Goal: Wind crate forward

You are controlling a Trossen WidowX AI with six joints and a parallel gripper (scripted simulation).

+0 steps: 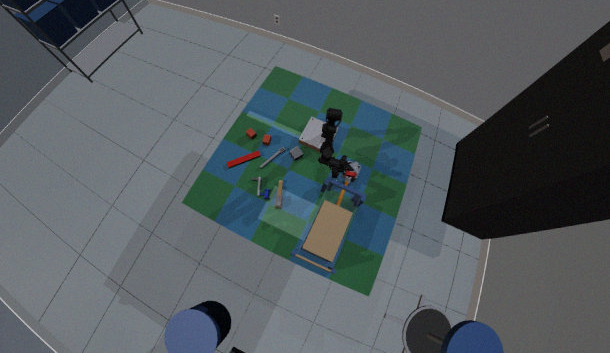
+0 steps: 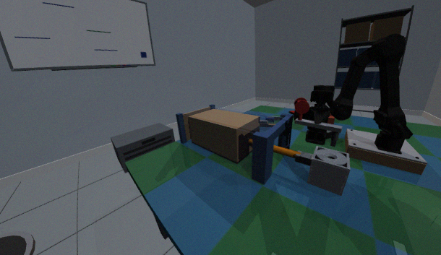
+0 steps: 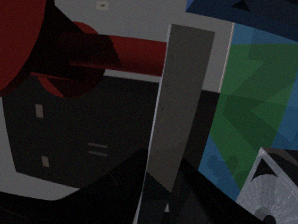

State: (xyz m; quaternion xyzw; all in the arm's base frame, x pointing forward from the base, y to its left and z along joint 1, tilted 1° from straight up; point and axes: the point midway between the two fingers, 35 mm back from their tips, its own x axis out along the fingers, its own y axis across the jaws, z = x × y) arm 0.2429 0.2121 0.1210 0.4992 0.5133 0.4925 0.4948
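Right now my gripper tip is 50 mm short of the red knob, 20 mm to the left of it and 40 mm below it. From my gripper tip the other things lie so: grey crank arm 10 mm ahead, 10 mm to the right, 10 mm above; then blue steel frame 110 mm ahead, 10 mm to the right, 70 mm below; then grey winch 70 mm behind, 10 mm to the right, 140 mm below.
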